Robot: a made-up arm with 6 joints. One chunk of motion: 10 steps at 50 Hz.
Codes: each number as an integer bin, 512 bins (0 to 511) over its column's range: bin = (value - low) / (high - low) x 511, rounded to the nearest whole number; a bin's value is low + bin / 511 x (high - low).
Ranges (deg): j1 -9..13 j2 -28..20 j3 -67..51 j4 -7..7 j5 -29..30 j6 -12..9
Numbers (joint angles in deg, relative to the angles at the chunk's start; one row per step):
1: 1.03 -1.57 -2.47 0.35 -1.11 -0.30
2: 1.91 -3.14 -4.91 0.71 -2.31 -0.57
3: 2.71 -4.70 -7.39 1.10 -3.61 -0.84
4: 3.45 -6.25 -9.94 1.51 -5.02 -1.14
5: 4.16 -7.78 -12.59 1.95 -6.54 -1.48
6: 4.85 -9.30 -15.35 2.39 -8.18 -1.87
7: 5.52 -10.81 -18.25 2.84 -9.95 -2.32
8: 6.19 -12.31 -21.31 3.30 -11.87 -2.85
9: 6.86 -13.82 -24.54 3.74 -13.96 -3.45
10: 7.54 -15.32 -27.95 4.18 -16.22 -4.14
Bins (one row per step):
1: 233 281 279 268 242 285
2: 253 265 269 281 231 278
3: 272 248 258 296 220 272
4: 289 232 247 311 208 264
5: 306 215 236 327 195 256
6: 322 199 224 343 180 246
7: 337 183 211 359 165 236
8: 353 167 198 376 148 223
9: 368 151 184 392 130 208
10: 384 135 169 408 111 191

